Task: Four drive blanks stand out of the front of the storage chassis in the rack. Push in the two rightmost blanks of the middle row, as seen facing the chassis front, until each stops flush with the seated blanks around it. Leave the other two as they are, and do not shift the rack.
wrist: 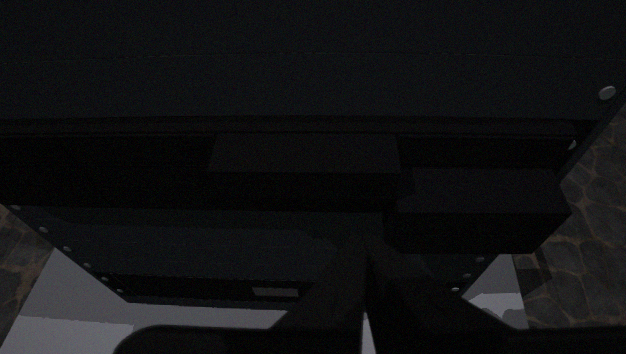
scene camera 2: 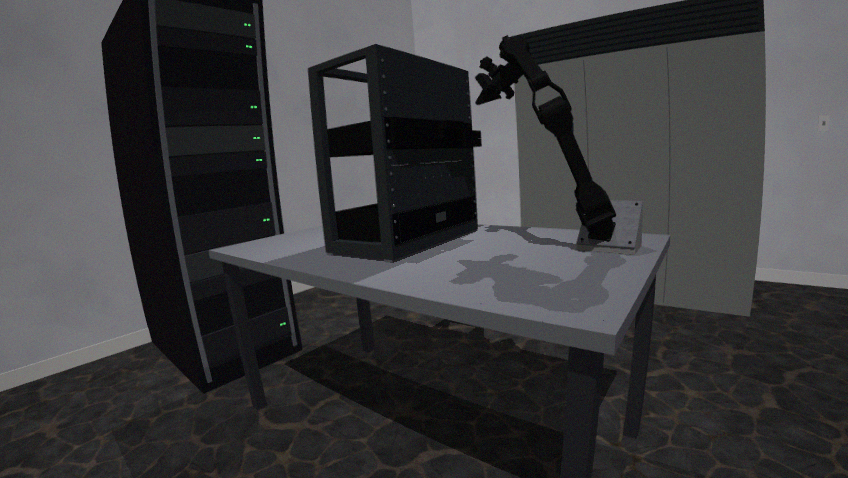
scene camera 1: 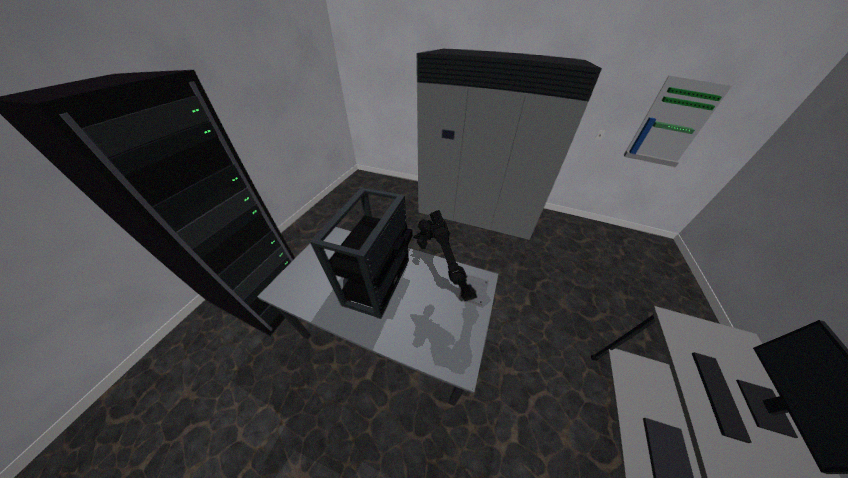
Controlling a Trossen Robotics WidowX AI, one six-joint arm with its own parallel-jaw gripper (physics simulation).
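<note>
The black storage chassis sits in the dark grey rack. In the wrist view a wide dark block stands out near the middle of its front. Another drive blank juts out farther at the right end. The front is too dark to tell rows, other blanks or flush seating. My gripper is shut and empty. It is off the chassis front, above the level of the right-end blank in scene camera 2. In the wrist view its fingers show below the blocks, left of the right-end blank.
The rack stands on a white table. My arm's angled base plate is on the table's right side. A tall server cabinet stands left, and a grey cabinet stands behind. A grey panel lies above the chassis.
</note>
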